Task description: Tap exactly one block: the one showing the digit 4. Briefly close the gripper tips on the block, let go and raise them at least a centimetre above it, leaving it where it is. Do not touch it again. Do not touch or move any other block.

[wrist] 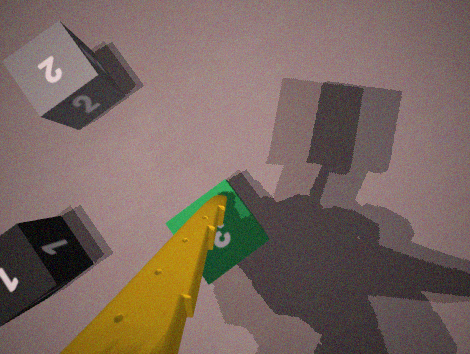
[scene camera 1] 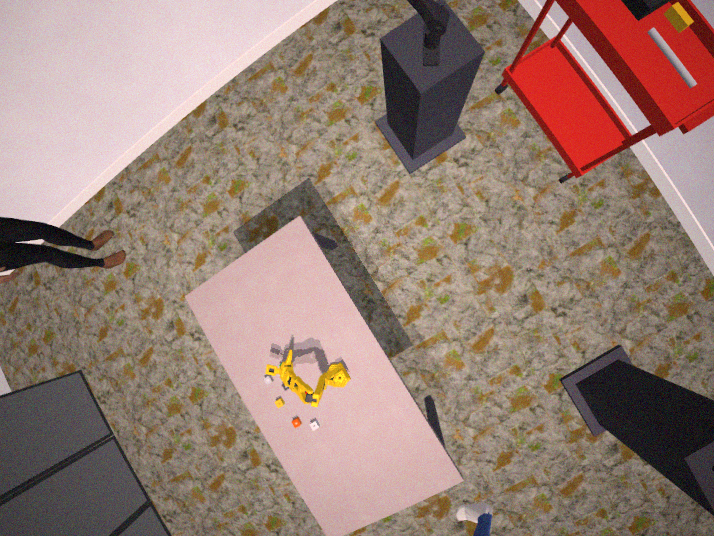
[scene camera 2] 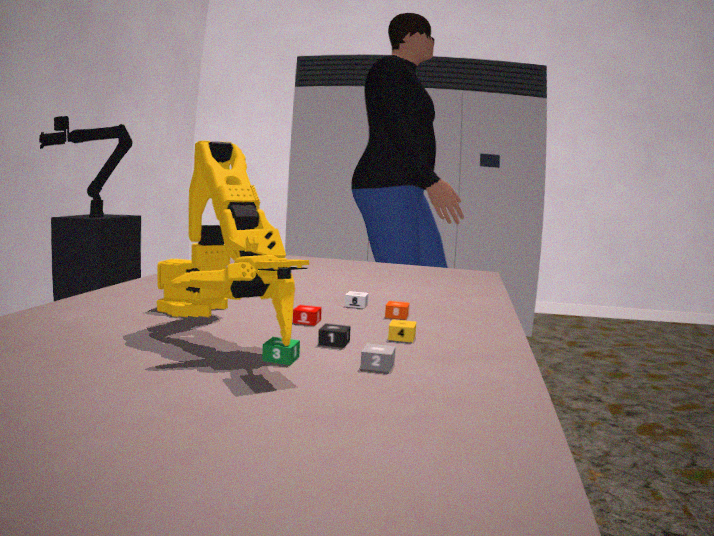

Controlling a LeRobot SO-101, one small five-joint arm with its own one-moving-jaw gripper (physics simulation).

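Note:
The yellow block showing 4 [scene camera 1: 279,402] [scene camera 2: 401,331] sits upright on the table, away from the arm; it does not show in the wrist view. My gripper [scene camera 2: 286,340] [wrist: 220,200] is fully open and empty, its moving jaw swung out of the wrist picture. The fixed jaw's tip is low, over the green block showing 3 [scene camera 2: 273,353] [wrist: 240,250]; whether it touches that block I cannot tell. The arm hides the green block in the overhead view.
A grey block 2 [scene camera 1: 268,379] [scene camera 2: 377,360] [wrist: 52,65] and black block 1 [scene camera 2: 334,336] [wrist: 25,260] lie between green and yellow. Farther off are a red block 9 [scene camera 2: 307,315], white block 6 [scene camera 1: 314,424] [scene camera 2: 356,300] and orange block 8 [scene camera 1: 296,422] [scene camera 2: 397,309].

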